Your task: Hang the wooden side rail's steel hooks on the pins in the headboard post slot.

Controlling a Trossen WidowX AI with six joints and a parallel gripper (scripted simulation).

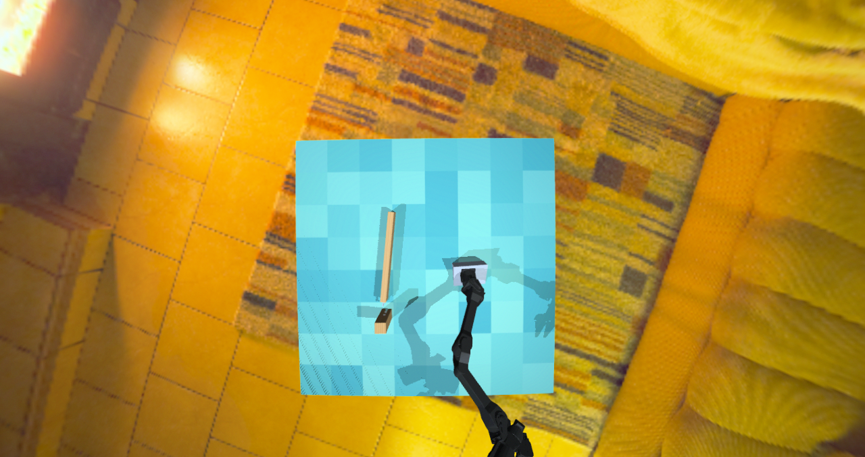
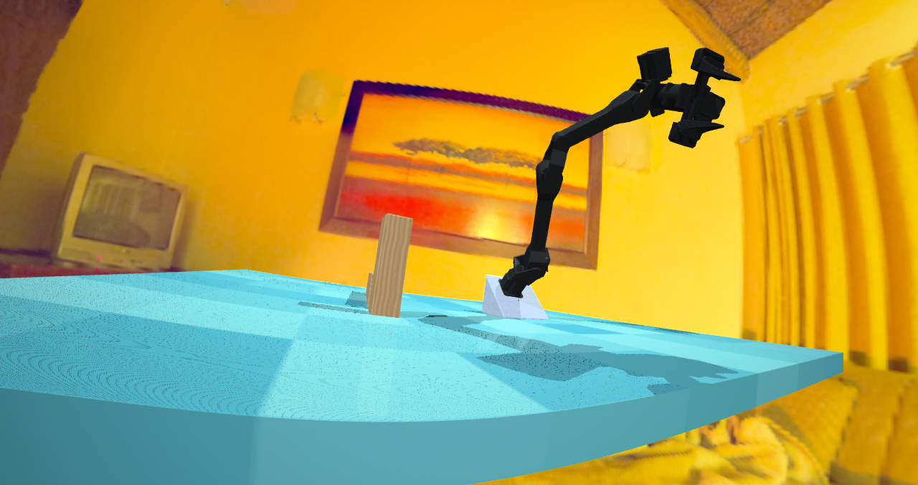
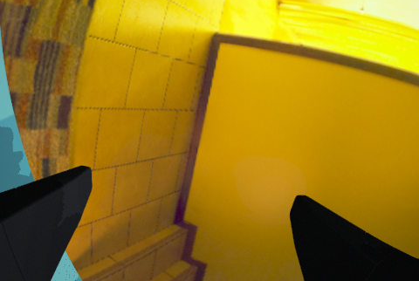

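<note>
The headboard post lies 450 mm ahead of my gripper tip, 390 mm to the right of it and 340 mm below it.
</note>
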